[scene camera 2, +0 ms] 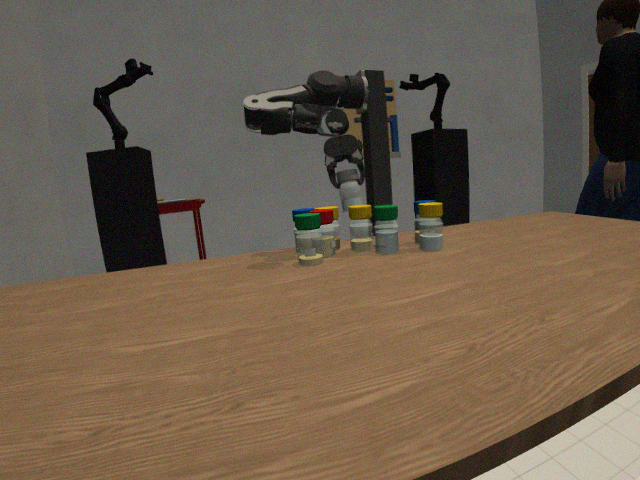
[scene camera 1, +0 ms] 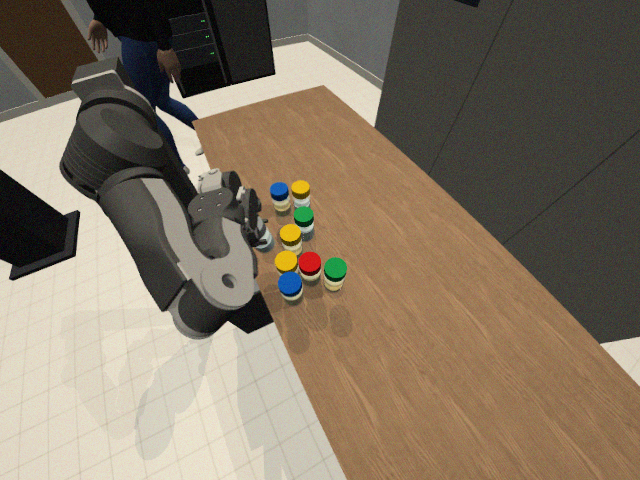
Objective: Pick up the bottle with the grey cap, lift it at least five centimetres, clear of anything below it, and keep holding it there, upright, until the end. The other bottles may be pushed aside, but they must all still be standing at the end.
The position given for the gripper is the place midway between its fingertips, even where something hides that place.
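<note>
The gripper [scene camera 2: 349, 186] appears in the scene, and scene camera 1 also shows the gripper [scene camera 1: 256, 233]. The scene includes a green-capped bottle [scene camera 2: 309, 240] as well as a yellow-capped bottle [scene camera 2: 361, 228].
</note>
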